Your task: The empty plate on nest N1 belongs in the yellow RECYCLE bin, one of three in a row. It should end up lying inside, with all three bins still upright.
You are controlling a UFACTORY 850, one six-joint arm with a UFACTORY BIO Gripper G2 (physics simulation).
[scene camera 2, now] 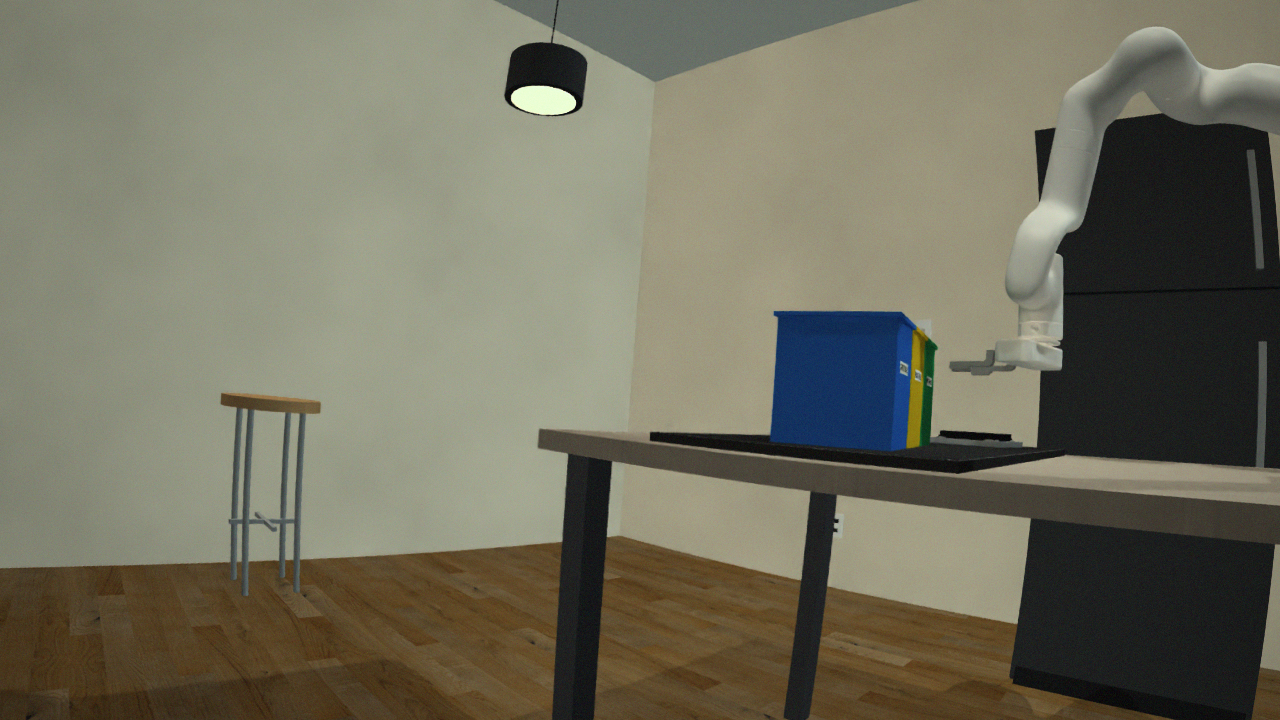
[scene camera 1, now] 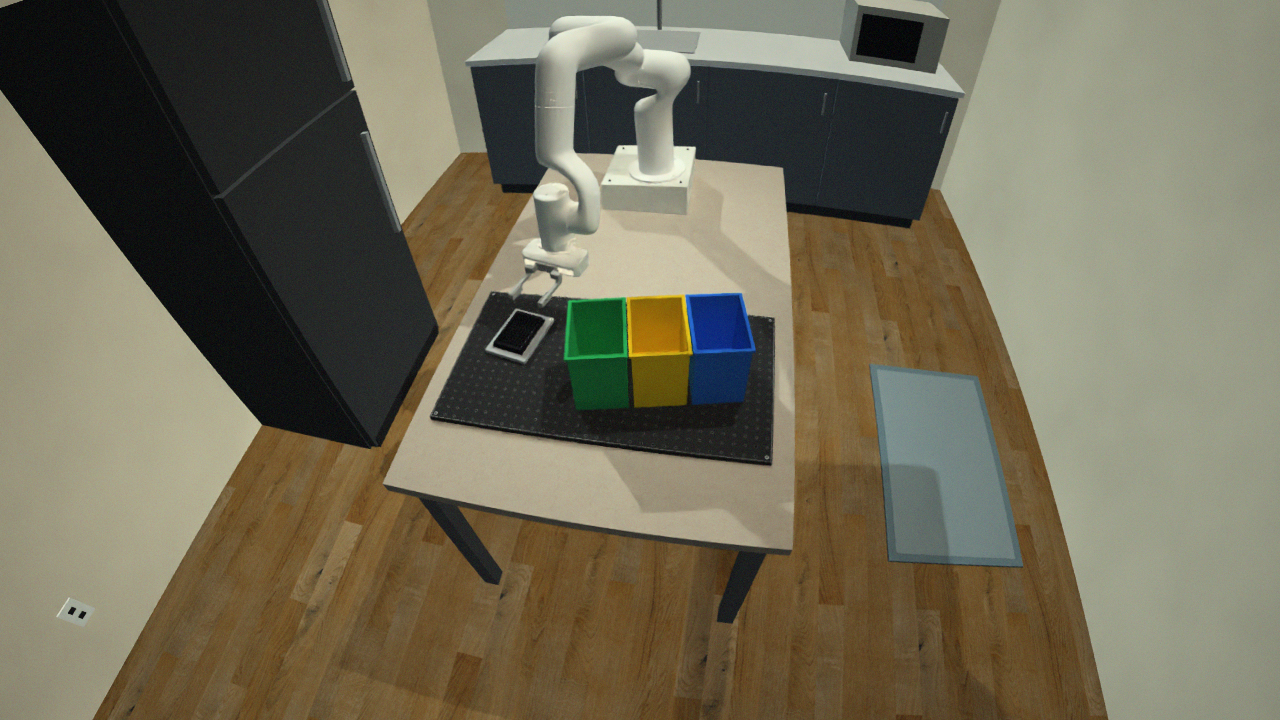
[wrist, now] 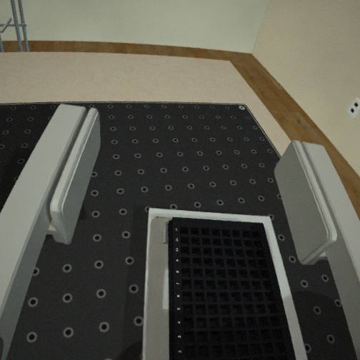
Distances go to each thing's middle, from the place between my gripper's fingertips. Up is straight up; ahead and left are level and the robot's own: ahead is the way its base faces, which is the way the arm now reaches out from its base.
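My gripper: from the black plate [scene camera 1: 518,333], 5 cm to the left, 3 cm past, 13 cm above. Yellow bin [scene camera 1: 659,344]: from my hand, 32 cm to the left, 8 cm ahead, 6 cm below. Green bin [scene camera 1: 596,332]: from my hand, 19 cm to the left, 10 cm ahead, 6 cm below. Pale grey nest [scene camera 1: 538,337]: from my hand, 5 cm to the right, 3 cm behind, 14 cm below. Going by their middles, yellow bin farthest from my gripper of the things named here.
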